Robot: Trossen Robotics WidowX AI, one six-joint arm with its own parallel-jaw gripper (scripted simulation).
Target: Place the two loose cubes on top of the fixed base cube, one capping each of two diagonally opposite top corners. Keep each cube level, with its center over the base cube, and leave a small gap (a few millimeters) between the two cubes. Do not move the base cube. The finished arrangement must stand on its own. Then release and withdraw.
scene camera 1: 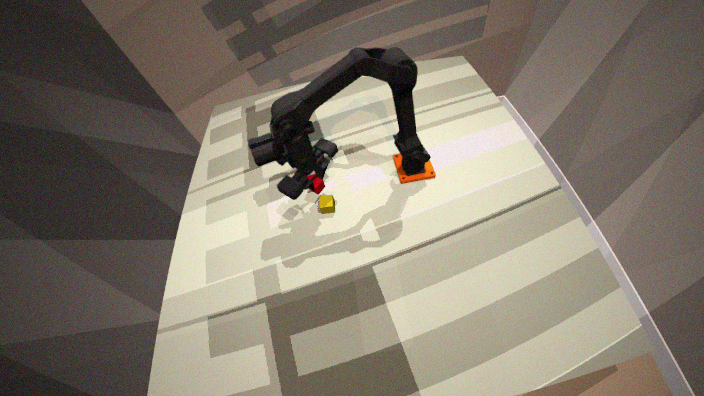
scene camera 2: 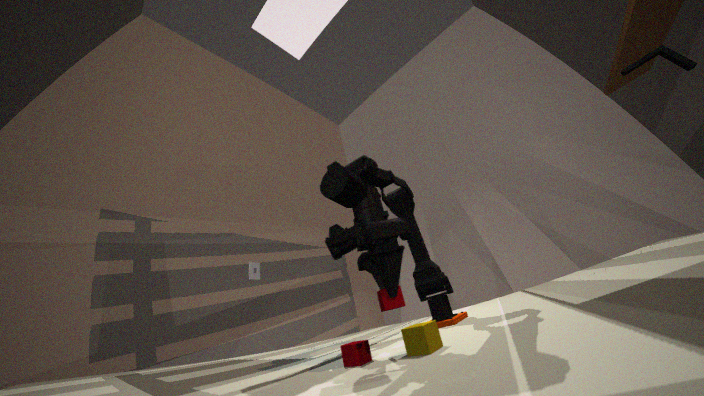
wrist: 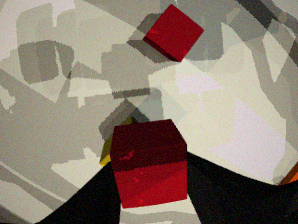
Labels:
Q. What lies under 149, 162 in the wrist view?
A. A red cube.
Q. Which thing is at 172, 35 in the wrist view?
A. A red cube.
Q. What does my gripper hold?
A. A red cube.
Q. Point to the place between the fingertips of my gripper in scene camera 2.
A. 391, 298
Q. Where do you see a yellow cube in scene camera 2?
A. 424, 338

